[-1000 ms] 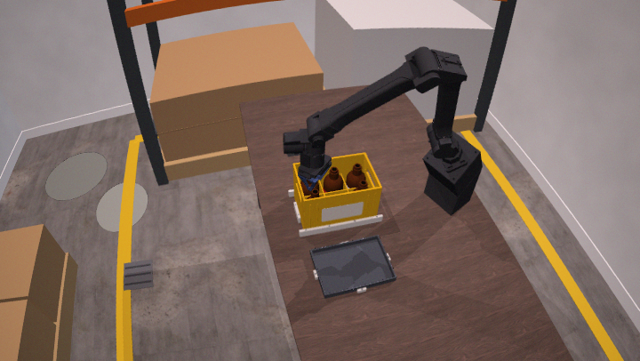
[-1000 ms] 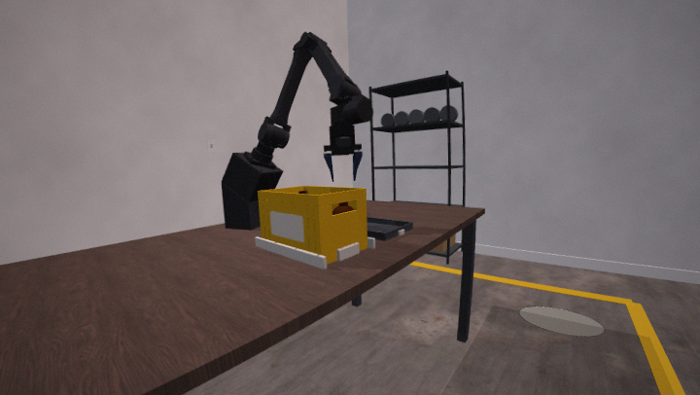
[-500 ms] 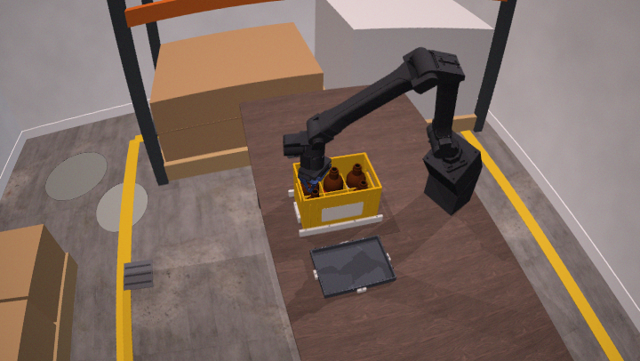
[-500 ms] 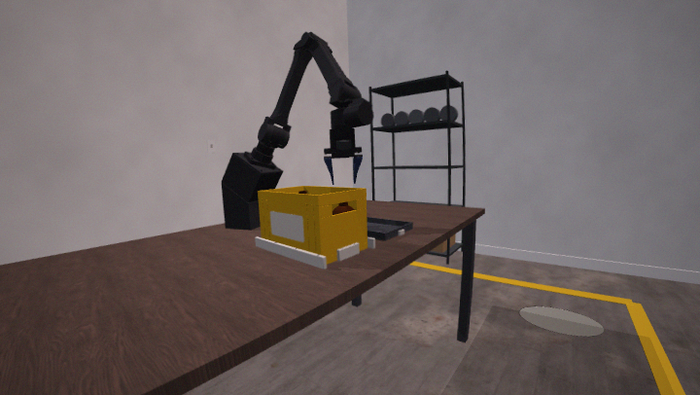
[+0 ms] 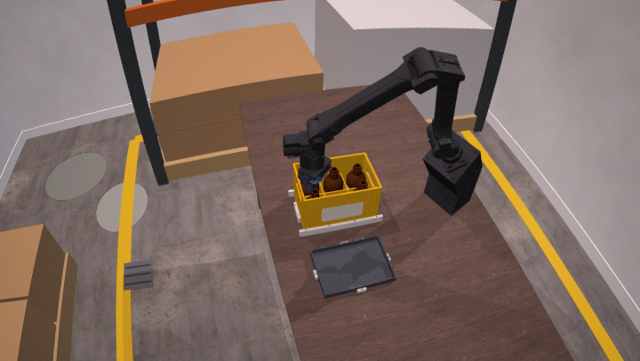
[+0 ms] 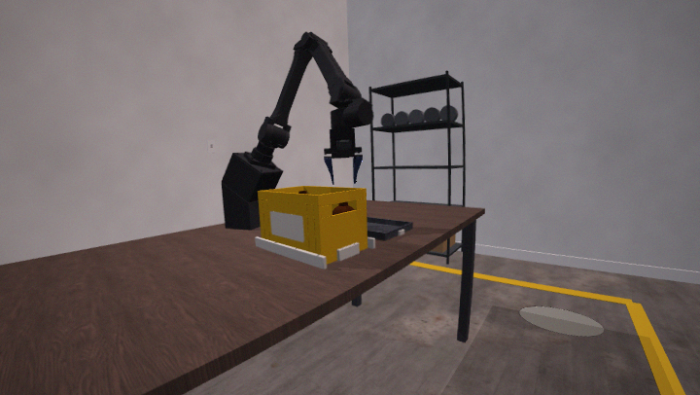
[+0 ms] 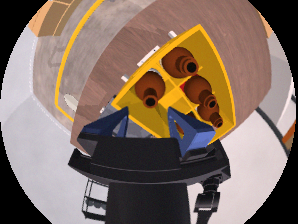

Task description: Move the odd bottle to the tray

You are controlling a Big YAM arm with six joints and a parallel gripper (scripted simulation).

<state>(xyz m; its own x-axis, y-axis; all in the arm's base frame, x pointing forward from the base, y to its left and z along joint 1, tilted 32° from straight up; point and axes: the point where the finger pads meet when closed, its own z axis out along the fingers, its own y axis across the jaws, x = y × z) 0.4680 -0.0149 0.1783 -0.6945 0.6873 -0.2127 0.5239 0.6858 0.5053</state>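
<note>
The glass bottle lies 11 cm below my hand. Round my hand: dark tray (21 cm to the left, 19 cm below, 11 cm behind); yellow crate (11 cm below, 8 cm behind, 6 cm to the right).
</note>
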